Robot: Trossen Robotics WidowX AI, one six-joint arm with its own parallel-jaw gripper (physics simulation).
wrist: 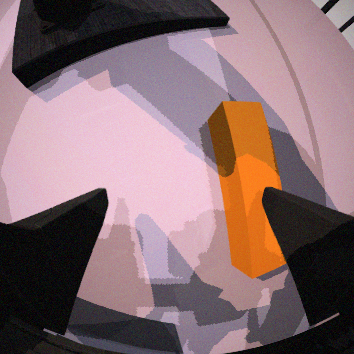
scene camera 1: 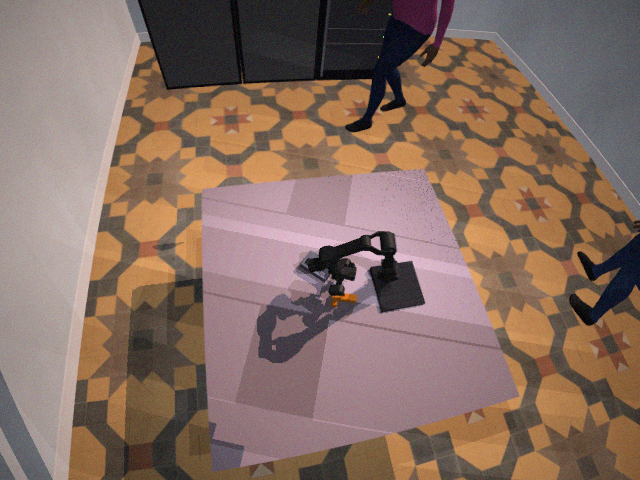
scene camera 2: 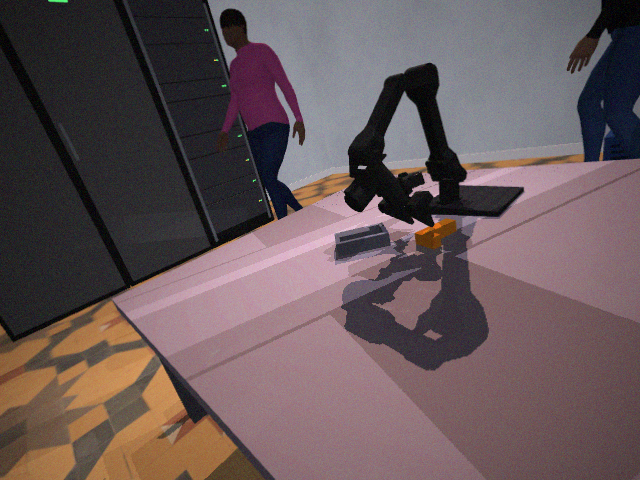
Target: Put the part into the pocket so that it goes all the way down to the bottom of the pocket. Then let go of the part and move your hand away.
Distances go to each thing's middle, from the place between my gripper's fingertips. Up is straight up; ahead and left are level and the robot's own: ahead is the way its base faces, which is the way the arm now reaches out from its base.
Labels:
My gripper is now 3 cm short of the orange part [scene camera 2: 430, 237], 4 cm to the right of it and 1 cm above it.

